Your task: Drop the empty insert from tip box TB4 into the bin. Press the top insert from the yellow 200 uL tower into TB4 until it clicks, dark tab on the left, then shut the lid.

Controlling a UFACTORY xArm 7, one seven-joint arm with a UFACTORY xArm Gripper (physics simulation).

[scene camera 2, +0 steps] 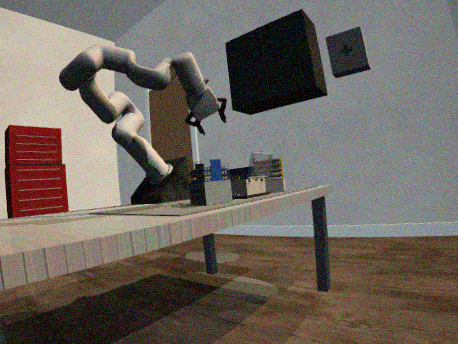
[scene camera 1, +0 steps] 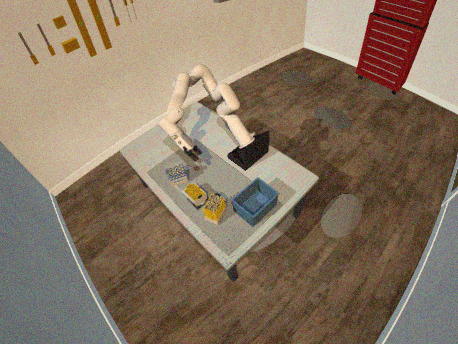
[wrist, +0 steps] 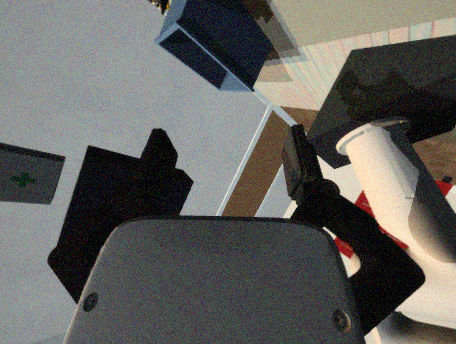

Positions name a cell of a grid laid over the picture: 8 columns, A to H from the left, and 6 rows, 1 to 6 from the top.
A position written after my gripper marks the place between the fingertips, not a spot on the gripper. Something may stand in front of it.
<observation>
My gripper (scene camera 2: D3) is open, with nothing in its grasp. I also see a blue bin (wrist: E1) and a tip box (scene camera 2: E3).
My gripper is seen too in the wrist view (wrist: D3).
</observation>
